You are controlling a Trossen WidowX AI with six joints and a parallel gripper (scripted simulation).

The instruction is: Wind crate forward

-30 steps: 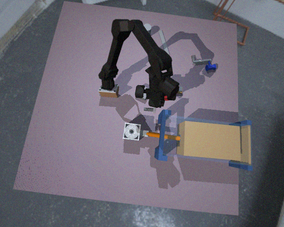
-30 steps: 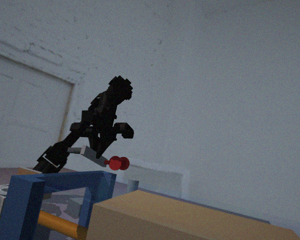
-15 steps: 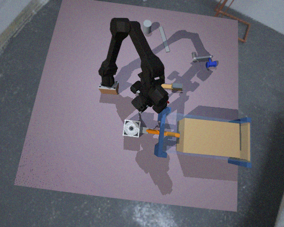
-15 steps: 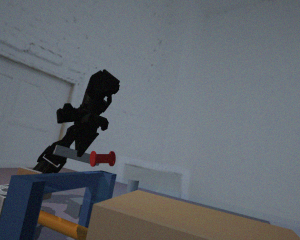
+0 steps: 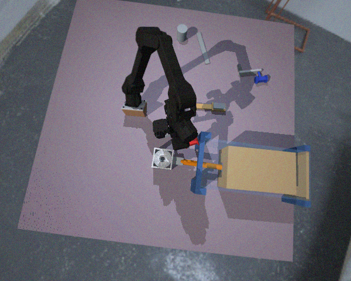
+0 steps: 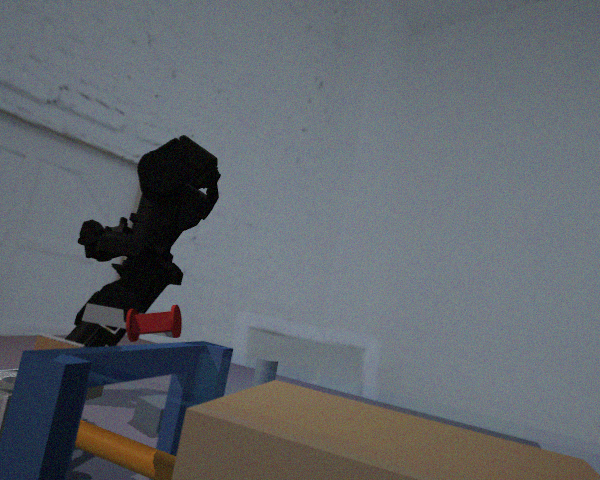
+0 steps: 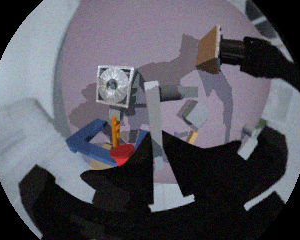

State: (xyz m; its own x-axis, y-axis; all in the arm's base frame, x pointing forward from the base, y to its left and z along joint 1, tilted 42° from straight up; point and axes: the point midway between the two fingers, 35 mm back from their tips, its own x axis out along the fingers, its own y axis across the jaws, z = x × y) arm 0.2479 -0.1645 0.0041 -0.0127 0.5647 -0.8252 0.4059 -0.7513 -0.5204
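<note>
My gripper tip is 6 cm short of the red knob, 2 cm to the left of it and 1 cm below it. Also, from my gripper tip: red-knobbed crank handle: 1 cm ahead, 1 cm above; blue steel frame: 12 cm ahead, 10 cm to the right, 6 cm below; grey block: 3 cm behind, 15 cm to the left, 15 cm below.
</note>
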